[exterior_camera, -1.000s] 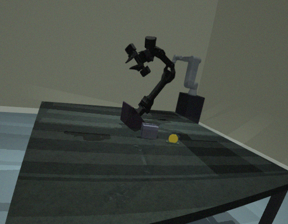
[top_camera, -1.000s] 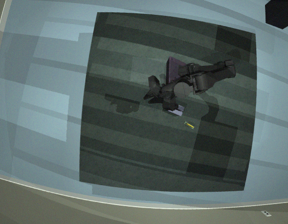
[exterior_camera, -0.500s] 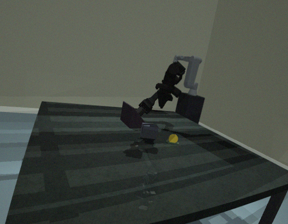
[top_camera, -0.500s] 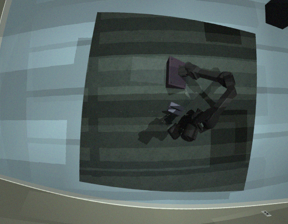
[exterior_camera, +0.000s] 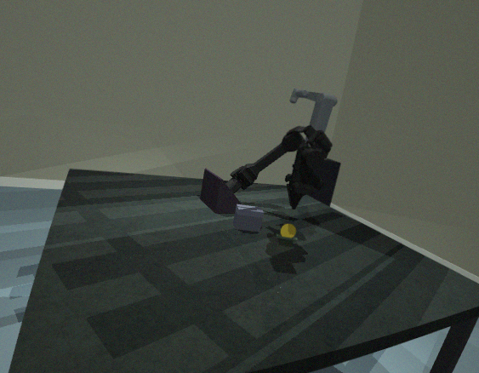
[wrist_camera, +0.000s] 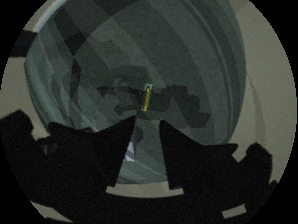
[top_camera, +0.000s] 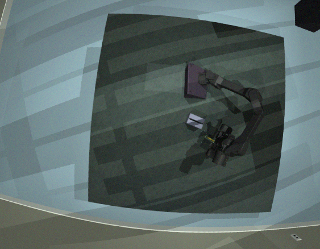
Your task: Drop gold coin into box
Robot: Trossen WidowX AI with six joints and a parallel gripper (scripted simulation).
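Now: gripper tip 10 mm to the right of the gold coin and 90 mm above it.
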